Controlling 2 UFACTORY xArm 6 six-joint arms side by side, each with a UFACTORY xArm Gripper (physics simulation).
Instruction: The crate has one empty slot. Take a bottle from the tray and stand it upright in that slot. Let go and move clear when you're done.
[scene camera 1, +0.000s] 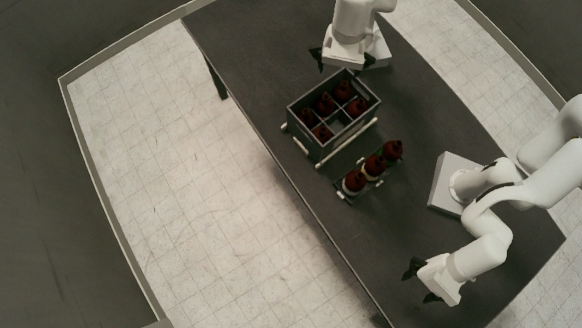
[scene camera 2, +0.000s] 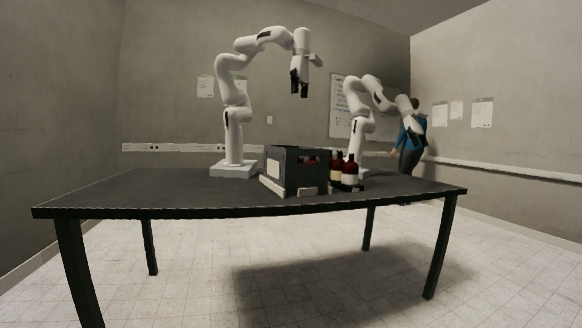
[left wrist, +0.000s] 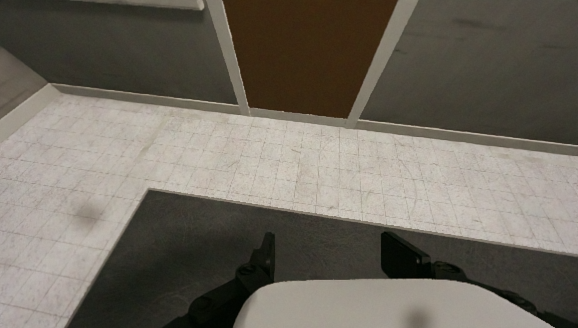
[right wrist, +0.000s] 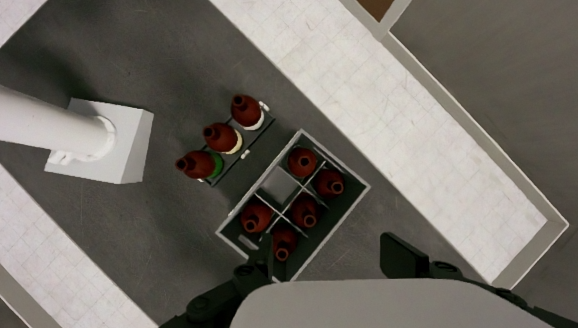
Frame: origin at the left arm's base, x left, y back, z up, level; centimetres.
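Where they show: left gripper, between the fingertips: (scene camera 1: 414, 288) (scene camera 2: 421, 146) (left wrist: 327, 250); right gripper, between the fingertips: (scene camera 1: 338, 72) (scene camera 2: 299, 95) (right wrist: 326, 251); left arm's base, origin of its link: (scene camera 1: 463, 186) (right wrist: 94, 139); right arm's base, origin of its link: (scene camera 2: 234, 164).
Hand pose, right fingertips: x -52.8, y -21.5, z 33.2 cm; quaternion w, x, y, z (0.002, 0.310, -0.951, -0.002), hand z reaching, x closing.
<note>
Things, the pixels of their top centre, and the offset from my right fingertips. "spot": a spot on its surface instead.
- dark crate, centre of its top: (right wrist: 293, 209) (scene camera 1: 335, 103) (scene camera 2: 293, 146) dx +0.0, dy +2.8, dz -21.3 cm
- empty slot, a spot on its surface: (right wrist: 279, 186) (scene camera 1: 337, 132) spot: dx +4.3, dy +2.8, dz -38.0 cm
- tray, centre of its top: (right wrist: 229, 141) (scene camera 1: 370, 170) (scene camera 2: 338, 179) dx +23.6, dy +0.4, dz -36.2 cm
- white-labelled, centre of its top: (right wrist: 238, 100) (scene camera 1: 360, 175) (scene camera 2: 351, 153) dx +22.7, dy -8.6, dz -22.8 cm
- cream-labelled, centre of its top: (right wrist: 208, 132) (scene camera 1: 381, 158) (scene camera 2: 340, 151) dx +23.7, dy +0.5, dz -22.8 cm
- green-labelled, centre of its top: (right wrist: 181, 164) (scene camera 1: 399, 143) dx +24.3, dy +9.3, dz -22.8 cm
The dark crate (scene camera 1: 303, 135) (scene camera 2: 295, 172) (right wrist: 259, 181) holds several red-brown bottles and has one empty slot (scene camera 1: 337, 125) (right wrist: 279, 186) on its tray-facing side. The tray (scene camera 1: 350, 199) (right wrist: 230, 161) beside it bears three upright bottles: white-labelled (scene camera 1: 354, 181) (scene camera 2: 351, 167) (right wrist: 245, 110), cream-labelled (scene camera 1: 374, 165) (right wrist: 220, 136) and green-labelled (scene camera 1: 393, 149) (right wrist: 197, 164). My right gripper (scene camera 1: 338, 71) (scene camera 2: 299, 94) (right wrist: 326, 251) is open and empty, high above the crate's far end from the tray. My left gripper (scene camera 1: 414, 289) (scene camera 2: 416, 141) (left wrist: 327, 250) is open and empty, away from the tray.
The left arm's base (scene camera 1: 445, 185) (right wrist: 132, 145) stands on the table beyond the green-labelled bottle. The right arm's base (scene camera 2: 233, 170) stands behind the crate in scene camera 2. A person (scene camera 2: 412, 135) stands behind the table. The table's long edge (scene camera 1: 310, 209) runs past crate and tray.
</note>
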